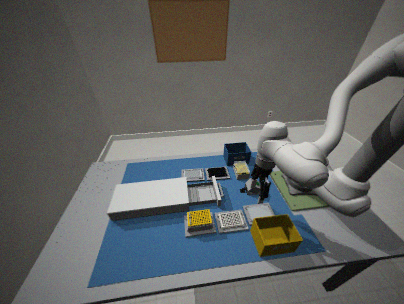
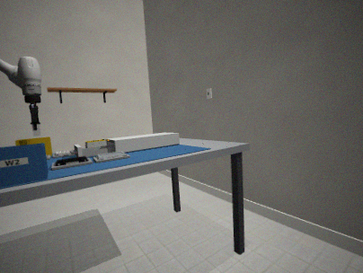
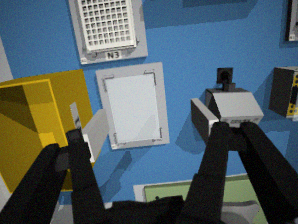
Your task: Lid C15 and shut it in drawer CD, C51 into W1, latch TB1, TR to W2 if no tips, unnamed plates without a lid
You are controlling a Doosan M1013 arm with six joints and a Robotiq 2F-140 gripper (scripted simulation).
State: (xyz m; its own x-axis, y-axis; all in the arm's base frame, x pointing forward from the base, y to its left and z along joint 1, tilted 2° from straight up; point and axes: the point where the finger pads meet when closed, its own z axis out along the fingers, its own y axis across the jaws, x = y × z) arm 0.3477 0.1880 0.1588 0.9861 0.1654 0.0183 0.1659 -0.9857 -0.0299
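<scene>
My gripper is now 40 mm past the plate lid, 20 mm to the right of it and 150 mm above it. Round my hand: DONE key box: 40 mm behind, 150 mm to the right, 110 mm below; grey nest N3: 130 mm ahead, 80 mm to the left, 160 mm below; white plate: 130 mm ahead, 80 mm to the left, 140 mm below.
</scene>
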